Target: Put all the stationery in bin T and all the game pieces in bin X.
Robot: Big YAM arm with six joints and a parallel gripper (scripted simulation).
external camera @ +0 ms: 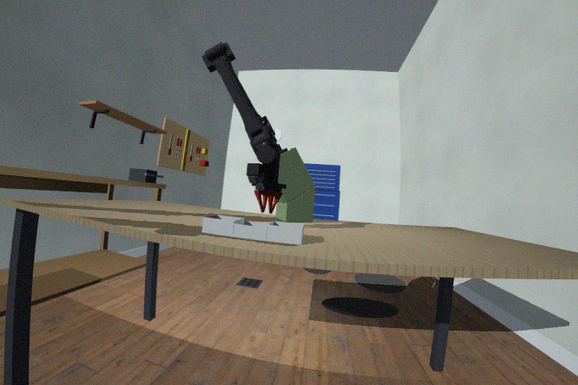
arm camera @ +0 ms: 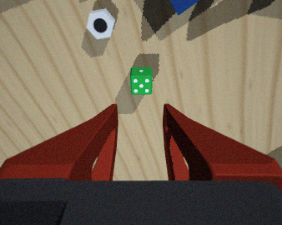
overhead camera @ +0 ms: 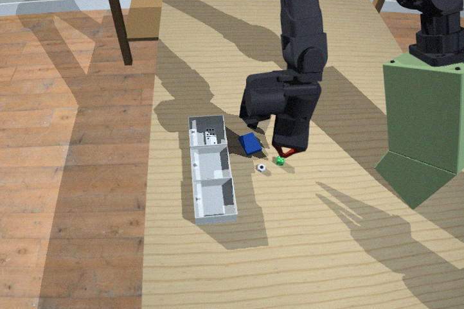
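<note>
The green die lies 50 mm below my hand. Also, from my hand: hex nut 50 mm below, 40 mm ahead, 20 mm to the left; black-and-white eraser 140 mm to the right, 50 mm below, 40 mm ahead; flat blue block 70 mm ahead, 50 mm to the right, 50 mm below.
</note>
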